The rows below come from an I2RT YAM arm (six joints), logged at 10 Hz.
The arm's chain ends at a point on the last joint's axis. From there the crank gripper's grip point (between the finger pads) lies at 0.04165 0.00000 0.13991 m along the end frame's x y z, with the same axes.
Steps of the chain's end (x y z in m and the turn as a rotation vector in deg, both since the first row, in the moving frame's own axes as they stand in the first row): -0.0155, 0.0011, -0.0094, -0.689, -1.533, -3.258; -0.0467, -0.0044, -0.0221, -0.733, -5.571, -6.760; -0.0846, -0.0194, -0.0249, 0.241, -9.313, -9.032; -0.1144, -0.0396, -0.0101, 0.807, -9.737, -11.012; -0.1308, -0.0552, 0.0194, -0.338, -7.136, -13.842; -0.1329, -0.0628, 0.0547, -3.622, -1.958, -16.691; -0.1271, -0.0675, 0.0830, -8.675, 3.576, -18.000
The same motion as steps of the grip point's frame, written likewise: -0.0193, 0.0005, -0.0083, -0.689, -1.533, -3.258; -0.0606, -0.0067, -0.0187, -0.733, -5.571, -6.760; -0.1083, -0.0247, -0.0200, 0.241, -9.313, -9.032; -0.1395, -0.0472, -0.0052, 0.807, -9.737, -11.012; -0.1494, -0.0622, 0.0235, -0.338, -7.136, -13.842; -0.1381, -0.0653, 0.0561, -3.622, -1.958, -16.691; -0.1174, -0.0611, 0.0796, -8.675, 3.576, -18.000
